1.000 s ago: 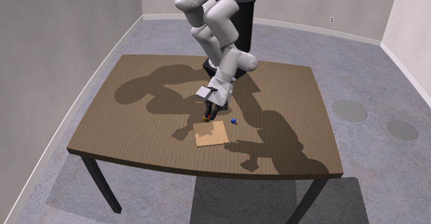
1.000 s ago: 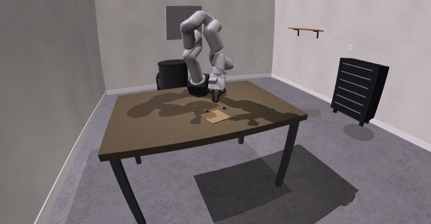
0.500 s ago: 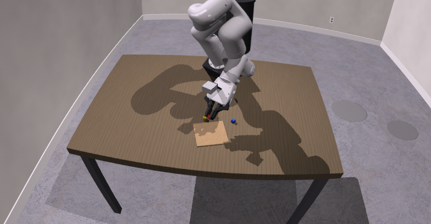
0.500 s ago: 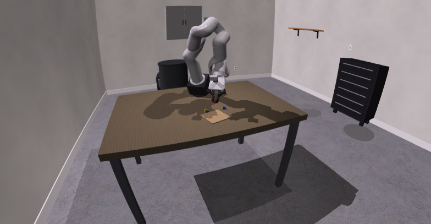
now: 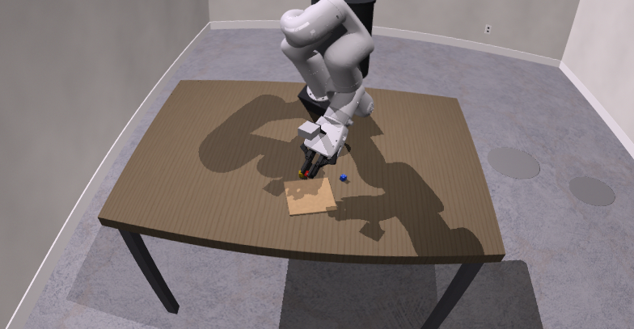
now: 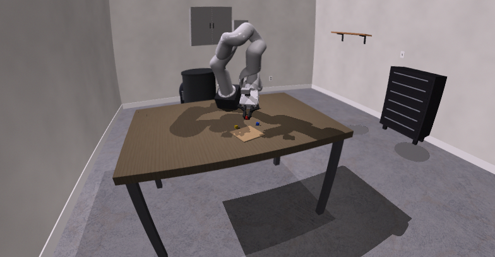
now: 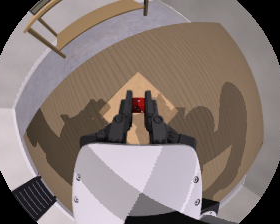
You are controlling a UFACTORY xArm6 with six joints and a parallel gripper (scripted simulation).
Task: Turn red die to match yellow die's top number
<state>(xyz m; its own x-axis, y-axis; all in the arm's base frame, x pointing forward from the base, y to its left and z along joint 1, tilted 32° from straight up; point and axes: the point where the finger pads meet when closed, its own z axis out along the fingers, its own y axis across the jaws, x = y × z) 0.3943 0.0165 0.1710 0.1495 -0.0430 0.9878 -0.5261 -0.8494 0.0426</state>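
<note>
Right now the tan mat is 11 cm below my hand. The rest, counted from my hand: red die 1 cm below; then yellow die 9 cm behind, 3 cm to the right, 10 cm below; then blue die 8 cm behind, 11 cm to the left, 10 cm below.
</note>
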